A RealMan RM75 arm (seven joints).
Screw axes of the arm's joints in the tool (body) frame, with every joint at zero. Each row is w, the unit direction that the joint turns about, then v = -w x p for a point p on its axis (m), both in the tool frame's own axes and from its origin. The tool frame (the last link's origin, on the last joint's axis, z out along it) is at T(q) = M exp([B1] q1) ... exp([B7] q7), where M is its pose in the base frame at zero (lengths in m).
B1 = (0, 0, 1, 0, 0, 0)
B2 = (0, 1, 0, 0.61, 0, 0)
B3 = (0, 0, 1, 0, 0, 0)
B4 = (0, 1, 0, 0.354, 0, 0)
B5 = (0, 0, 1, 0, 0, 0)
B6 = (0, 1, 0, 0.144, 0, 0)
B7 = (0, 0, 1, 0, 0, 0)
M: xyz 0 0 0.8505 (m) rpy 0 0 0 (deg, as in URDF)
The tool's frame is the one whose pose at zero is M.
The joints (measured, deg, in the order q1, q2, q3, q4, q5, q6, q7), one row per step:
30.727 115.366 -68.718 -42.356 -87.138 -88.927 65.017
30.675 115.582 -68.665 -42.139 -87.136 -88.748 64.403
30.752 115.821 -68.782 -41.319 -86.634 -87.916 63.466
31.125 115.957 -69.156 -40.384 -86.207 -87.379 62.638
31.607 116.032 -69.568 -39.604 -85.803 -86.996 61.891
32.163 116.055 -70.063 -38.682 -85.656 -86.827 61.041
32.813 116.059 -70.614 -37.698 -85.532 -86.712 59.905
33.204 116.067 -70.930 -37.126 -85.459 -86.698 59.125
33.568 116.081 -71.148 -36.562 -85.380 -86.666 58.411
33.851 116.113 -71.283 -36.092 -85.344 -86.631 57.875
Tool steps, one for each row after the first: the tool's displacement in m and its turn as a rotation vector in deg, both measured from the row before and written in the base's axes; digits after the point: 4 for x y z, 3 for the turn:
0.0003 -0.0004 -0.0016 0.295 0.087 0.140
0.0008 0.0009 -0.0028 0.670 0.276 -0.333
-0.0004 0.0007 -0.0033 0.156 0.108 0.058
-0.0014 0.0009 -0.0027 0.076 0.054 0.334
-0.0009 0.0001 -0.0033 -0.223 -0.204 0.564
-0.0012 0.0001 -0.0034 -0.170 -0.294 0.897
-0.0008 0.0000 -0.0020 -0.067 -0.162 0.660
-0.0007 0.0001 -0.0017 -0.013 -0.103 0.531
-0.0004 0.0000 -0.0014 -0.025 -0.070 0.354

